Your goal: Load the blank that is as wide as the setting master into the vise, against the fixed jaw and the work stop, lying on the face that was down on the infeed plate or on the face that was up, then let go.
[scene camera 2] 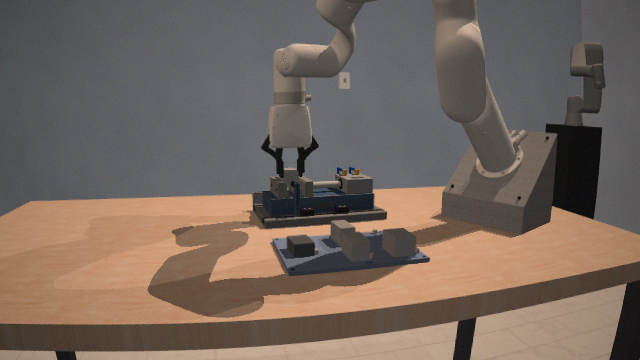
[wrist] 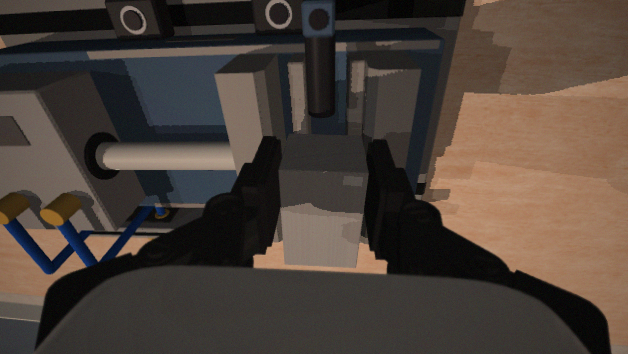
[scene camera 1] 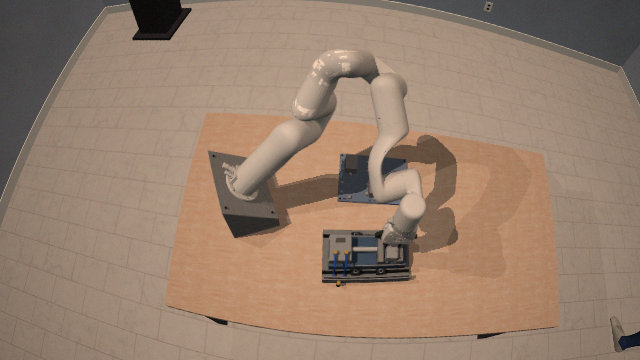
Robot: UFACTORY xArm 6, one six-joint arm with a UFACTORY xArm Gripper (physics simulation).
Scene:
same spot on infeed plate: (scene camera 2: 330,259) = (scene camera 1: 386,167)

